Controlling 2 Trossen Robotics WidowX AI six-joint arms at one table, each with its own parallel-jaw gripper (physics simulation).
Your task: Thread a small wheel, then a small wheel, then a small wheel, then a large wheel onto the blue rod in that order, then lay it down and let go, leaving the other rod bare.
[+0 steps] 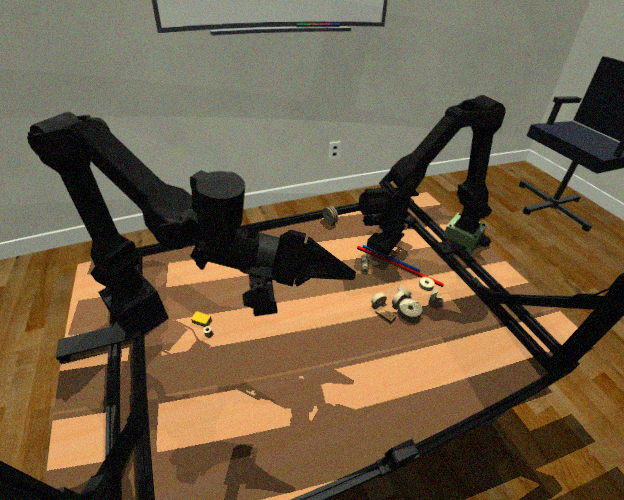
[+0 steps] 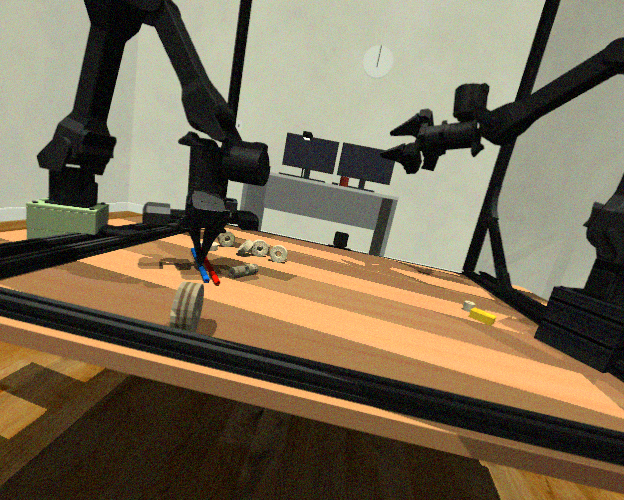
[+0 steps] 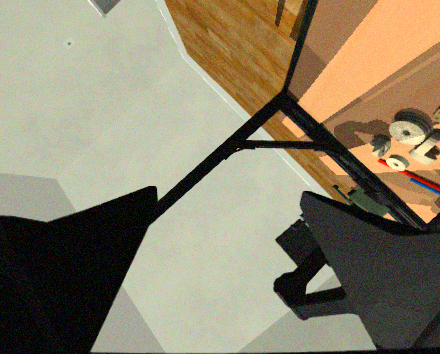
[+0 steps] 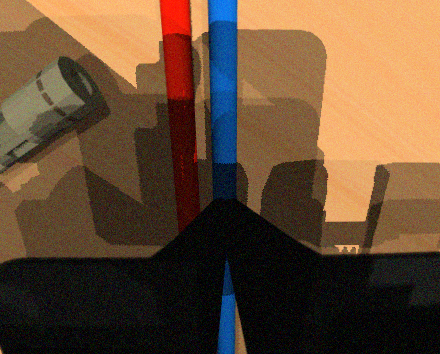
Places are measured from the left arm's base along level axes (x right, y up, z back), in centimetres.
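Where they show: left gripper, fingertip midpoint: [image 1: 348,276] [image 2: 385,144] [image 3: 230,195]; right gripper, fingertip midpoint: [image 1: 386,254] [image 2: 200,263] [image 4: 224,210]; left arm's base, link origin: [image 1: 127,291] [image 2: 604,298]; right arm's base, link origin: [image 1: 467,225] [image 2: 72,203].
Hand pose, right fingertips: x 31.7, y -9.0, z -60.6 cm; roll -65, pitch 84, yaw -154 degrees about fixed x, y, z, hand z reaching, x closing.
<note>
Each offset is from my right fingertips to the top centre of the thing. "*": to the spot under its first point.
The blue rod {dx +1.5, dy +0.0, dz -0.2 cm} [image 1: 408,265] [image 2: 204,276] [image 4: 225,125] and the red rod {dx +4.9, dy +0.0, dz +0.9 cm} [image 1: 429,278] [image 2: 214,277] [image 4: 177,75] lie nearly parallel on the table; no wheel shows on their visible stretches. A large pale wheel {dx +15.6, dy +1.1, dz +13.8 cm} [image 1: 409,308] [image 3: 406,132] lies among several smaller pale wheels, including one near the red rod's end {* dx +14.6, dy -0.6, dz +1.5 cm} [image 1: 427,283] [image 3: 397,162] and one standing on edge {* dx +8.5, dy +2.2, dz +18.0 cm} [image 1: 378,299]. My right gripper [image 1: 386,252] [image 2: 203,259] [image 4: 224,210] is shut, tips together directly over the blue rod and hiding part of it. My left gripper [image 2: 388,143] [image 3: 230,195] is open and empty, high above the table.
A grey banded cylinder {dx -2.5, dy +1.0, dz +7.6 cm} [image 1: 364,263] [image 2: 243,269] [image 4: 50,100] lies beside the rods. A thick striped disc {dx -22.9, dy +4.7, dz -1.9 cm} [image 1: 330,214] [image 2: 186,306] stands near the table-edge rail. A yellow block {dx -20.1, dy +0.6, dz +50.4 cm} [image 1: 201,318] [image 2: 482,316] and a small white cylinder {dx -15.9, dy +0.8, dz +51.5 cm} [image 1: 207,331] [image 2: 468,305] lie near the left arm's base.
</note>
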